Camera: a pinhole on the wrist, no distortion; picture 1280 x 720 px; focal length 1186.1 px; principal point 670.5 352.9 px. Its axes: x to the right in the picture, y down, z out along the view. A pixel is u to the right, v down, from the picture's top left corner.
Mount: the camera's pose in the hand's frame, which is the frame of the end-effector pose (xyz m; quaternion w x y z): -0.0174 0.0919 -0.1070 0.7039 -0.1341 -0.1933 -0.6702
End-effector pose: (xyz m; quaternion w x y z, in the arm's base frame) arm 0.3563 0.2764 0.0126 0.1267 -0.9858 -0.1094 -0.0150
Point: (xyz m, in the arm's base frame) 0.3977 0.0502 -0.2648
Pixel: 563 447
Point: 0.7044 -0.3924 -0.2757
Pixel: outside the picture
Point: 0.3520 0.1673 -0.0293
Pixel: 1032 328
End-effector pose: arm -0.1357 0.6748 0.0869 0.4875 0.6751 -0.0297 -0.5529
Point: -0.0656 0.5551 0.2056
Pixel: 557 681
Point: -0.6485 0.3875 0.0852
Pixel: outside the picture
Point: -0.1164 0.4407 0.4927
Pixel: 178 86
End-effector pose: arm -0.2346 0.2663 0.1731 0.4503 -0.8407 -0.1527 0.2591
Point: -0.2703 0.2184 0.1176
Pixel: outside the picture
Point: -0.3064 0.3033 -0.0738
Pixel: 867 663
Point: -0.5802 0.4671 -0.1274
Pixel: 1159 279
